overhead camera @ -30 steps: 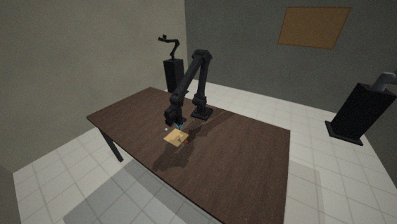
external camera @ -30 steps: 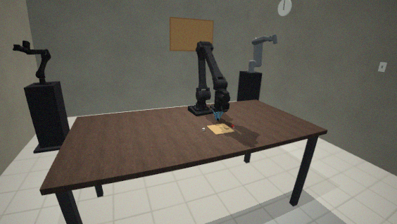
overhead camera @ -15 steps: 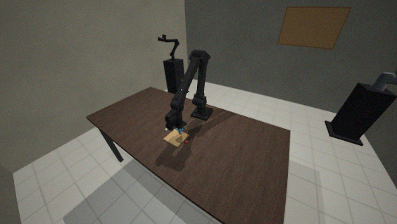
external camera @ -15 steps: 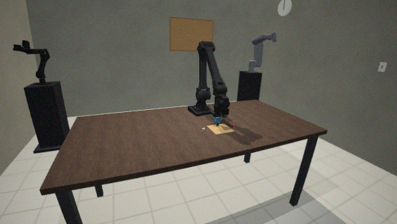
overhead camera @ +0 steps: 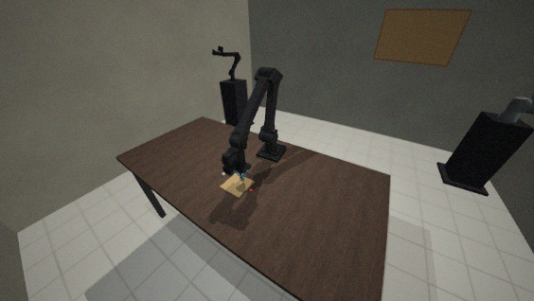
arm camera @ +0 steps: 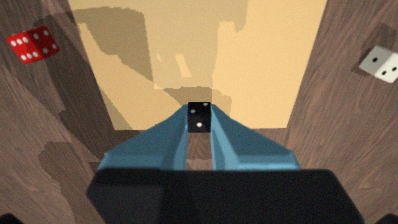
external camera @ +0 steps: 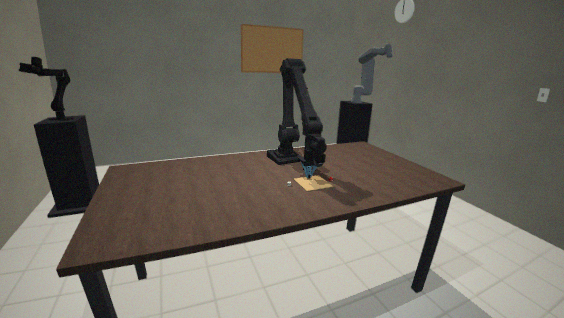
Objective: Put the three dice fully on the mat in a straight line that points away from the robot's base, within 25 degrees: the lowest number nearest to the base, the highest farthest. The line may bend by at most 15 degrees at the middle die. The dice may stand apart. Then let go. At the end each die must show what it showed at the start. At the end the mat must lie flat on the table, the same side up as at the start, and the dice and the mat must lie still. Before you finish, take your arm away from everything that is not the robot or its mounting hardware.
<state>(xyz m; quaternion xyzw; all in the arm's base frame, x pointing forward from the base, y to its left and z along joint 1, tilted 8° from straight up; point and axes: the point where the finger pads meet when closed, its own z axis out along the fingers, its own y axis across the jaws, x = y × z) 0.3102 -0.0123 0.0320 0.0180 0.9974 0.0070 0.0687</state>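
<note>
My hand is right at the black die. Round my hand: white die 120 mm to the right, 30 mm ahead, 10 mm below; then red die 100 mm to the left, 50 mm ahead, 10 mm below; then tan mat 50 mm ahead, 20 mm below.
</note>
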